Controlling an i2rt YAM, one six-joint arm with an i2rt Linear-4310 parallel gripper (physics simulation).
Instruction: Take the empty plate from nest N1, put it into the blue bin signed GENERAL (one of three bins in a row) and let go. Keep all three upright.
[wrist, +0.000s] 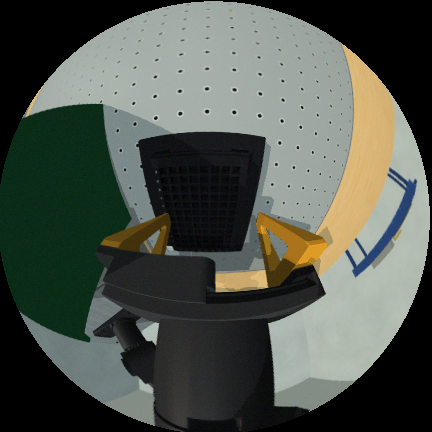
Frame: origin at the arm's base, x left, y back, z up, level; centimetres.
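Seen in the pictures: gripper, fingertip midpoint: (213, 217); arm's base at its link origin: (120, 319).
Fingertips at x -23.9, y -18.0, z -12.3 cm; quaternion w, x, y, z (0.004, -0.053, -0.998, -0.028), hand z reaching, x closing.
Offsets run from my fingertips to a thing's top centre. "spot": to the spot under its first point. Level surfaces: height alone.
A black block with a grid of square wells @(spot: dy -2.1, dx +0.8, dz -0.1 cm) (202, 200) stands on the perforated grey board in the middle of the wrist view. It is very dark, and I cannot tell whether it is the plate, the nest or both together. No N1 label is readable. My gripper (213, 217) is open, with its orange fingertips apart to the left and right of the lower part of the block in the view. The fingers' height relative to the block is hard to tell. The blue bin signed GENERAL does not show in this view.
A large dark green panel @(spot: dy -7.1, dx +11.8, dz +6.8 cm) (55, 215) fills the left side. The perforated grey board @(dz -2.6 cm) (220, 65) has a wooden border (372, 130) at the right. A blue frame (392, 227) with thin legs is beyond that border. A black jointed part (131, 337) shows at lower left.
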